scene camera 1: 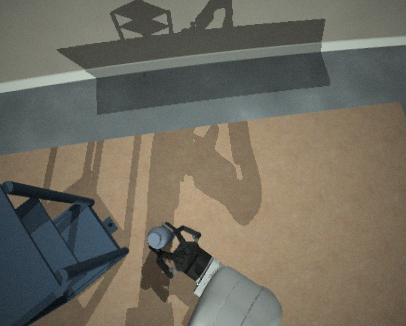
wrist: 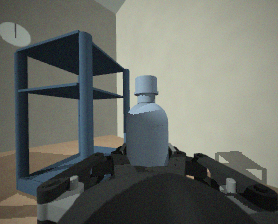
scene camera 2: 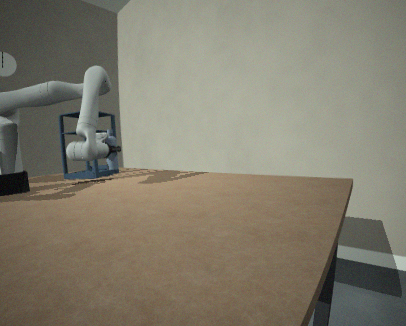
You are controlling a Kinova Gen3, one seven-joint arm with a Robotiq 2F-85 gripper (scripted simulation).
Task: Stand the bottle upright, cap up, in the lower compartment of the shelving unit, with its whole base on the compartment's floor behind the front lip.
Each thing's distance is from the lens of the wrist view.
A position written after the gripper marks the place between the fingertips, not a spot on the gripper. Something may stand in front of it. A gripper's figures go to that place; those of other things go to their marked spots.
gripper [wrist: 146, 149]: 17 cm
pale blue bottle [wrist: 147, 140]: 12 cm
